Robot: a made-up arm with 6 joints. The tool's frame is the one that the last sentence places.
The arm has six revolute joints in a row. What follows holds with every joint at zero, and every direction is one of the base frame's.
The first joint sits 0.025 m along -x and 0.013 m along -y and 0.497 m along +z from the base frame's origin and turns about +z.
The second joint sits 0.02 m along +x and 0.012 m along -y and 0.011 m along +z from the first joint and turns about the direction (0, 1, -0.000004).
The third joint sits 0.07 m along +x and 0.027 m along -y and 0.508 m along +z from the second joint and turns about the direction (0, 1, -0.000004).
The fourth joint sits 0.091 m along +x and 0.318 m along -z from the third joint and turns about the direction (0, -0.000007, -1).
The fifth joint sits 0.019 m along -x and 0.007 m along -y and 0.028 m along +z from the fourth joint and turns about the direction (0, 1, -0.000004).
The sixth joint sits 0.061 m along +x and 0.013 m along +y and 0.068 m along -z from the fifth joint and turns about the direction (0, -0.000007, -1).
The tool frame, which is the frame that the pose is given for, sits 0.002 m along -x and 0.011 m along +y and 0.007 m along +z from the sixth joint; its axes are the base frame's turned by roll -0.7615, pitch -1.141 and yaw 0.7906 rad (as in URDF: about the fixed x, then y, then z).
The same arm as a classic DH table. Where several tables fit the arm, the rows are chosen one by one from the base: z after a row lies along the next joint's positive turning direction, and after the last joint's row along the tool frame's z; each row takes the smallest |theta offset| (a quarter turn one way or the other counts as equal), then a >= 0, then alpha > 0; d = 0 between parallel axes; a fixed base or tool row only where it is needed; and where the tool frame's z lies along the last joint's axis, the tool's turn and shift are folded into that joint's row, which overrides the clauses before.
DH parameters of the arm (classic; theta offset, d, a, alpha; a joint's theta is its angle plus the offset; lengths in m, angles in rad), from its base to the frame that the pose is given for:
base (fixed): 0.4795 0 -0.0282 0
joint 1: -0.4795 0.508 0.02 -1.5708
joint 2: -1.4339 0 0.5128 0
joint 3: 1.4339 -0.039 0.091 -1.5708
joint 4: 0 0.29 -0.019 1.5708
joint 5: 0 0.006 0.061 -1.5708
joint 6: -1.5522 0.0617 0.011 1.8772
tool (fixed): -1.2645 0.0023 0 0

